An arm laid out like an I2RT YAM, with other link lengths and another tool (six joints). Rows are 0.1 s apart.
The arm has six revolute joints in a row. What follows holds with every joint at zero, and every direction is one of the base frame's. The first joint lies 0.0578 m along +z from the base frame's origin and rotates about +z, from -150 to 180 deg. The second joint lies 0.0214 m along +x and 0.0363 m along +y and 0.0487 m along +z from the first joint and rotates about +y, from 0 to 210 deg. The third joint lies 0.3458 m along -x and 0.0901 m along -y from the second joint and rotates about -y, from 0 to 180 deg. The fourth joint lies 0.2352 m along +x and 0.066 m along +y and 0.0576 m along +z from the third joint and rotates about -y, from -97 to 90 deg. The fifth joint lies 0.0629 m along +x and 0.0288 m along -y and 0.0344 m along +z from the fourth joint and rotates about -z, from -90 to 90 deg. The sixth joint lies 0.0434 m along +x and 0.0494 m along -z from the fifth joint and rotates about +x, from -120 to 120 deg. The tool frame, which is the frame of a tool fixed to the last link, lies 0.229 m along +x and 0.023 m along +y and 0.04 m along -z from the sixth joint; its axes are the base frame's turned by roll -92.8, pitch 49.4 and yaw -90 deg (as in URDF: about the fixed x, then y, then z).
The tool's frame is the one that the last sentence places.
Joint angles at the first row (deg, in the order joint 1, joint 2, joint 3, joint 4, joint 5, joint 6):
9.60, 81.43, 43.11, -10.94, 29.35, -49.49
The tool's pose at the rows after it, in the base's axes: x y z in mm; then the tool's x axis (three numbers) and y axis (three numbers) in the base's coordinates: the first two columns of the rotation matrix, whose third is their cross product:
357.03, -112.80, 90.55, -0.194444, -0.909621, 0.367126, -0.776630, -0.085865, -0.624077
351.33, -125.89, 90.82, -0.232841, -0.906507, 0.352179, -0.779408, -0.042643, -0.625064
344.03, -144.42, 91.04, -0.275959, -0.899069, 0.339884, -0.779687, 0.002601, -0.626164
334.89, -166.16, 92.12, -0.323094, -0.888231, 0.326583, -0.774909, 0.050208, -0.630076
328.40, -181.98, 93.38, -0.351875, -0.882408, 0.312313, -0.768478, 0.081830, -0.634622
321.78, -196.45, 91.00, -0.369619, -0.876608, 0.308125, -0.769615, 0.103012, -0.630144
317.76, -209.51, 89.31, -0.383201, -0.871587, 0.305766, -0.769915, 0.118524, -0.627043
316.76, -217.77, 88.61, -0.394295, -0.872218, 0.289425, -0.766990, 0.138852, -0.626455
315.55, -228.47, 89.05, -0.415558, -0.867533, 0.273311, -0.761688, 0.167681, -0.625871
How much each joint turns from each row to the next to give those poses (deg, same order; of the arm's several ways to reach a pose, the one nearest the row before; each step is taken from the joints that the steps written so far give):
-1.28, -0.37, 0.33, -0.48, -0.04, 0.32
-2.79, -0.30, 0.41, -0.79, -0.94, 0.39
-3.95, -0.38, 0.14, -0.18, -1.38, -0.50
-4.83, -0.59, 0.03, 0.15, -1.84, -1.04
-4.08, -0.51, 0.08, 0.27, -2.19, -1.32
-3.63, 0.15, -0.14, 0.56, -1.87, -1.62
-3.17, 0.49, 0.12, 0.66, -1.65, -1.58
-2.68, 0.56, 0.79, -0.12, -2.11, -0.79
-2.76, 0.88, 1.32, -0.50, -1.69, -0.35

